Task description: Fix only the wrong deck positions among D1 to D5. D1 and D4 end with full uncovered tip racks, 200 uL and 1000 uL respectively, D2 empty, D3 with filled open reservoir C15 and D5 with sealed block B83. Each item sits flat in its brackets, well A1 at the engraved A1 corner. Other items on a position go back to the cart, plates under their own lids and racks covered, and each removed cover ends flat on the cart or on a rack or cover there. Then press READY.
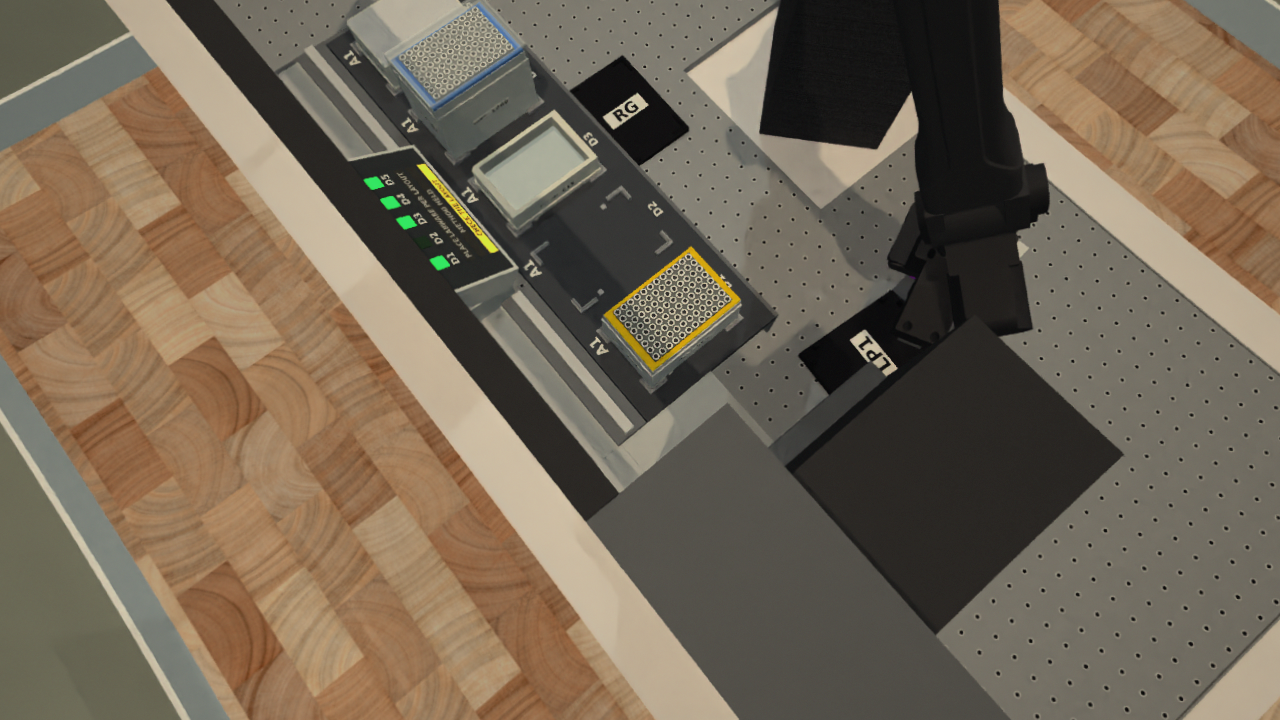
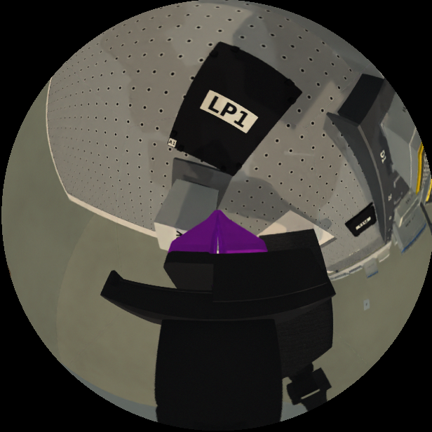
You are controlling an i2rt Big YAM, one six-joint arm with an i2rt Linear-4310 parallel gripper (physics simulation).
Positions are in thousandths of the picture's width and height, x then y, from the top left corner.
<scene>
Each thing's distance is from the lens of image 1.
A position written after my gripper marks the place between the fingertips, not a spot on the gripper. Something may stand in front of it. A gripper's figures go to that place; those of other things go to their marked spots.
my gripper (image 1: 726,374): 84 cm
yellow-rimmed tip rack (image 1: 522,442): 72 cm
</scene>
